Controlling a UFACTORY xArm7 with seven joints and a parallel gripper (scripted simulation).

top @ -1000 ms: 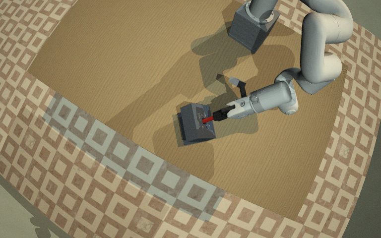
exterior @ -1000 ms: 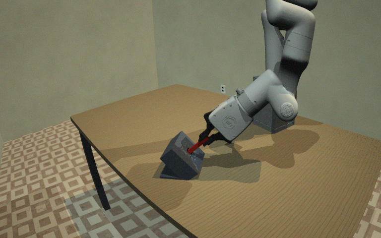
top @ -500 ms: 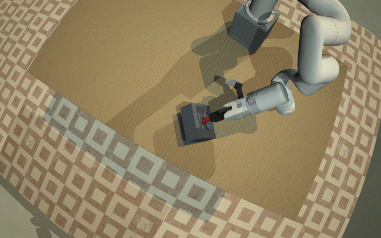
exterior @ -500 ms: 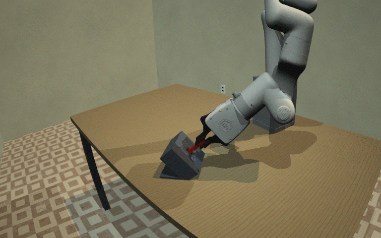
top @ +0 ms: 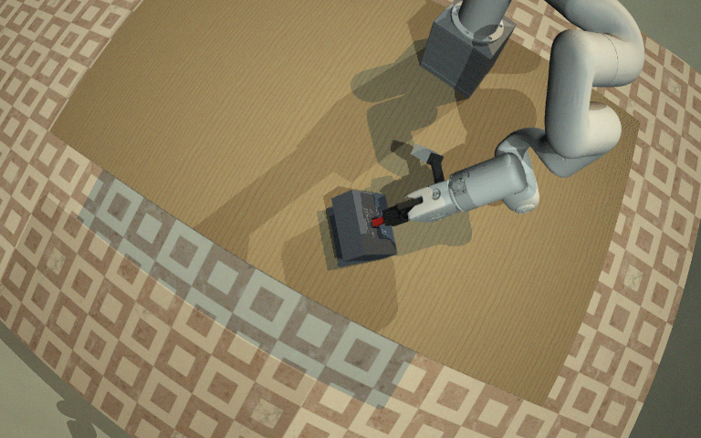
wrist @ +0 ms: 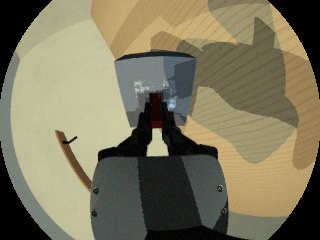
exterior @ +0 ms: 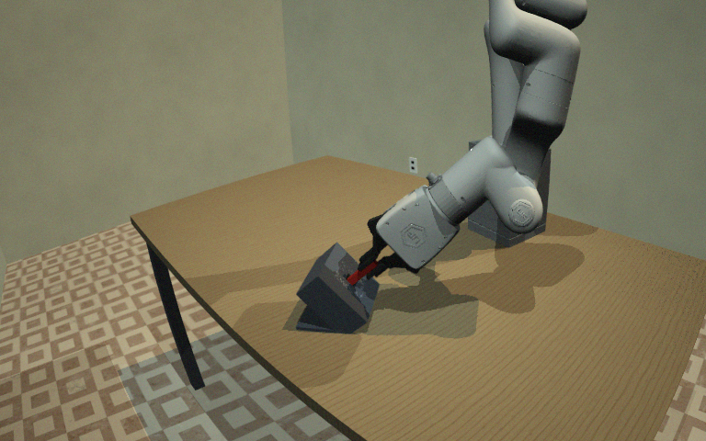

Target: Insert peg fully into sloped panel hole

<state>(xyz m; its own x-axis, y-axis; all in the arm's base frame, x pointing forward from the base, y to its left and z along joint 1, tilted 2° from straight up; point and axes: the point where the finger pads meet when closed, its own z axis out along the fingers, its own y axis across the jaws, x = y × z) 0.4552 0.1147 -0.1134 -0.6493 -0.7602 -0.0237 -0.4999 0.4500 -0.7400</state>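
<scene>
My hand is 20 mm short of the red peg, 20 mm to the left of it and 20 mm above it.
</scene>
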